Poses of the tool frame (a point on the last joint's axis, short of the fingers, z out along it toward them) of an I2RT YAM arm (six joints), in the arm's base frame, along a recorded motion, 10 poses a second.
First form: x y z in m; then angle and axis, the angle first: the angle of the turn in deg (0 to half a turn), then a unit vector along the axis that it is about.
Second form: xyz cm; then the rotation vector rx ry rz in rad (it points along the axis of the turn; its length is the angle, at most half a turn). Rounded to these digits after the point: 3 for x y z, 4 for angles.
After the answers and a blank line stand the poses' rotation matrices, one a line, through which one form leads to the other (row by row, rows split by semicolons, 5 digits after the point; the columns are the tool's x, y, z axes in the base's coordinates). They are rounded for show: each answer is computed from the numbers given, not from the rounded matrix.
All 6 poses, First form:
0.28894, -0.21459, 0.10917, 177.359, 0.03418, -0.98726, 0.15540
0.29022, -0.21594, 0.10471, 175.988, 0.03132, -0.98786, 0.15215
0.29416, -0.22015, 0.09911, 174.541, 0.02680, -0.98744, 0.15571
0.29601, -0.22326, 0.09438, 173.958, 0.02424, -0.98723, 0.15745
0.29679, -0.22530, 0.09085, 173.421, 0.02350, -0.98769, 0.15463
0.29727, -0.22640, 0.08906, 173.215, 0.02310, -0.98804, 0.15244
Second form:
28.894, -21.459, 10.917, 0.1058, -3.0561, 0.4810
29.022, -21.594, 10.471, 0.0962, -3.0343, 0.4673
29.416, -22.015, 9.911, 0.0816, -3.0081, 0.4743
29.601, -22.326, 9.438, 0.0736, -2.9974, 0.4780
29.679, -22.530, 9.085, 0.0711, -2.9895, 0.4680
29.727, -22.640, 8.906, 0.0698, -2.9870, 0.4609

-0.99660 -0.07461 -0.03487; -0.06029 0.94939 -0.30825; 0.05611 -0.30510 -0.95067
-0.99559 -0.07245 -0.05960; -0.05116 0.95180 -0.30243; 0.07864 -0.29805 -0.95131
-0.99403 -0.06762 -0.08561; -0.03799 0.95019 -0.30936; 0.10227 -0.30426 -0.94708
-0.99327 -0.06430 -0.09630; -0.03116 0.94938 -0.31257; 0.11153 -0.30746 -0.94500
-0.99231 -0.06399 -0.10592; -0.02855 0.95124 -0.30714; 0.12041 -0.30176 -0.94575
-0.99193 -0.06350 -0.10971; -0.02748 0.95262 -0.30291; 0.12375 -0.29745 -0.94668

